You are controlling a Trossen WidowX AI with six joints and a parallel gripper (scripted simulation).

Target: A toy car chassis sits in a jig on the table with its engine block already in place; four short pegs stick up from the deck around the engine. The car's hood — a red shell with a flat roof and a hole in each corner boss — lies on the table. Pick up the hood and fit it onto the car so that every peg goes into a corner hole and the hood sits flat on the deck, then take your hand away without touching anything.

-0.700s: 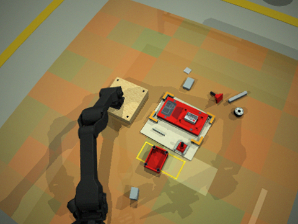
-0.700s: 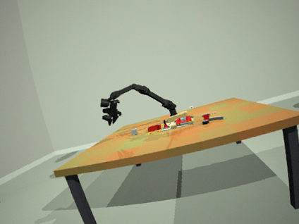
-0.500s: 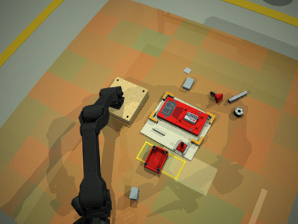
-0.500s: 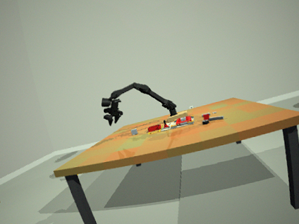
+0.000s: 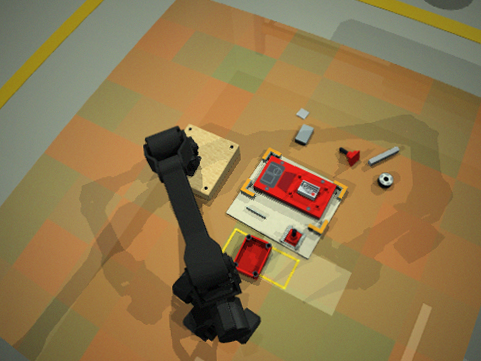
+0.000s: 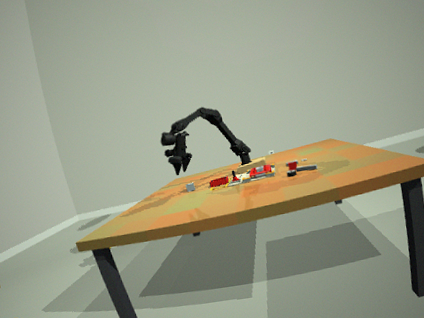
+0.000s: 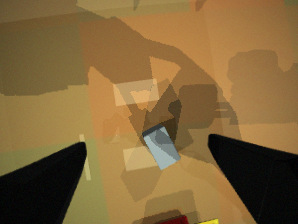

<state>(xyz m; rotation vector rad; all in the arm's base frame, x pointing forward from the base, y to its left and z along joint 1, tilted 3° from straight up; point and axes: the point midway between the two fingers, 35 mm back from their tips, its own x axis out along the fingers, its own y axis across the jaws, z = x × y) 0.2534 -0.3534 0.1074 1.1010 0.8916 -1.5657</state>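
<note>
My gripper tip is now 1 cm short of the red hood, 19 cm to the right of it and 10 cm above it. Round my gripper tip: grey engine block (10 cm ahead, 41 cm to the left, 8 cm below); then silver wheel (29 cm ahead, 51 cm to the left, 10 cm below).
</note>
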